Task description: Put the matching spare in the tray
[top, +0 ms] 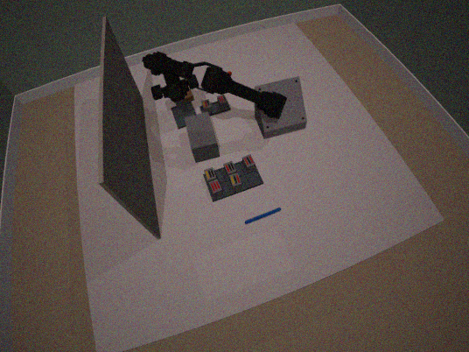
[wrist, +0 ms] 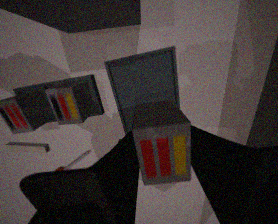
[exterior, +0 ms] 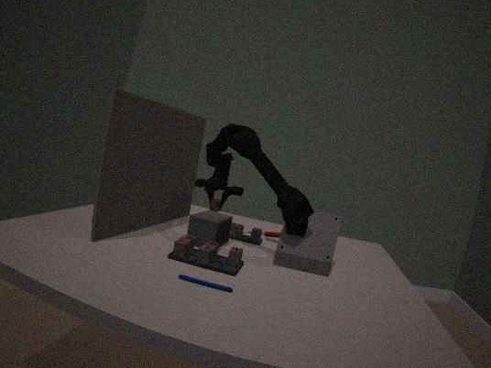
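Right now the tan block is 30 mm behind my gripper tip, 100 mm to the right of it and 80 mm below it. Round my gripper tip: tall grey panel: 190 mm ahead, 180 mm to the left, 130 mm above; then grey mounted unit: 50 mm behind, 190 mm to the left, 40 mm below.
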